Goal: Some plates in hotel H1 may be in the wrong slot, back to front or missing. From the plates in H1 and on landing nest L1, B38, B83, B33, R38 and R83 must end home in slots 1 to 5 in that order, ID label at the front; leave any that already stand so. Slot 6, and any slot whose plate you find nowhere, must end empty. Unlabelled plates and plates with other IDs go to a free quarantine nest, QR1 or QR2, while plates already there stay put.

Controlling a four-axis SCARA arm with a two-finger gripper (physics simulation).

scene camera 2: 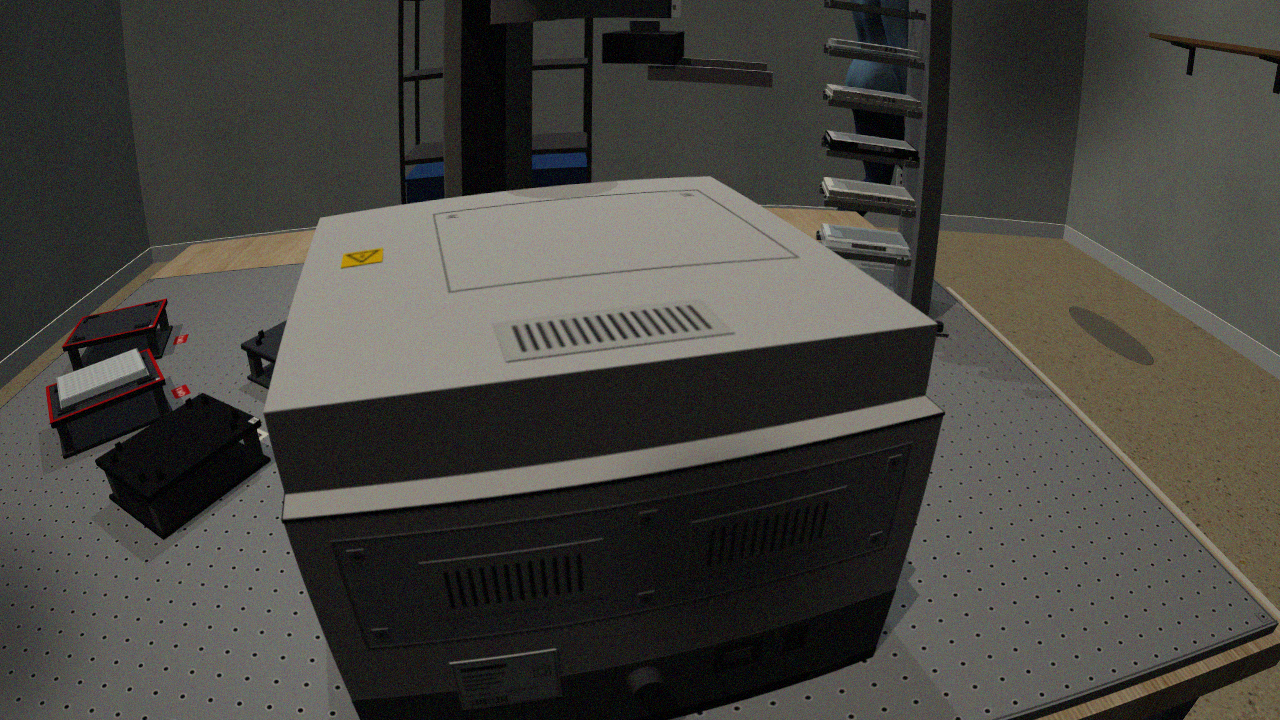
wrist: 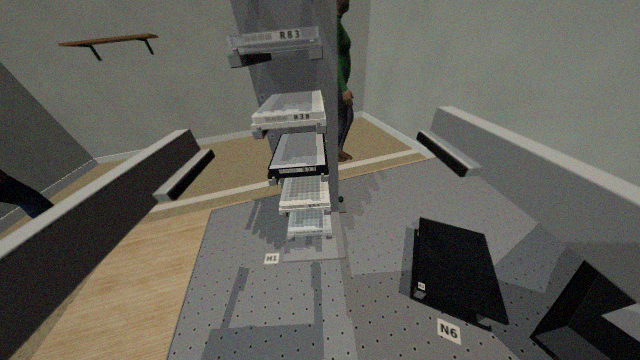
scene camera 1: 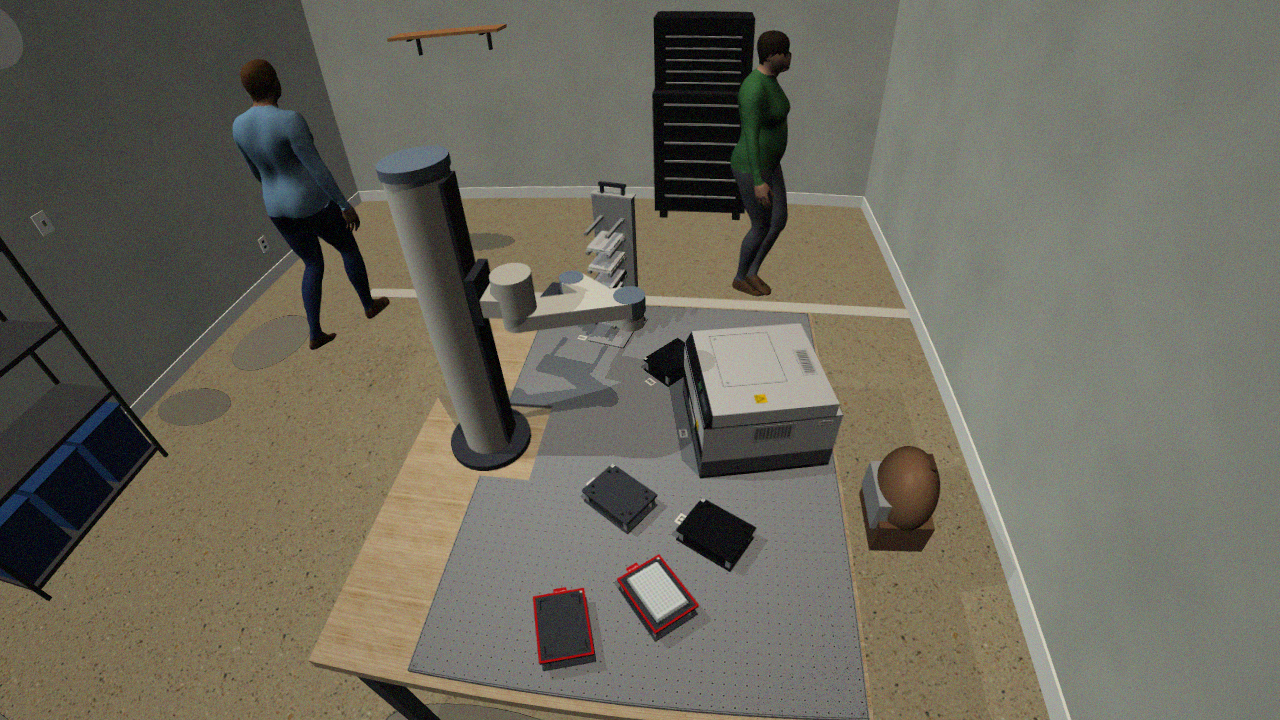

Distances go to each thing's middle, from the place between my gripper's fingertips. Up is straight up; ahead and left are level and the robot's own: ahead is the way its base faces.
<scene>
I see the black plate [scene camera 2: 839, 141] 10 mm ahead of my hand, 150 mm to the left of it and 90 mm below it. Round my hand: black nest N6 [scene camera 1: 671, 355] (240 mm ahead, 20 mm to the right, 280 mm below); then boxy instrument [scene camera 1: 728, 443] (500 mm ahead, 280 mm to the right, 220 mm below); then hotel H1 [scene camera 1: 613, 208] (20 mm ahead, 230 mm to the left, 70 mm below).
</scene>
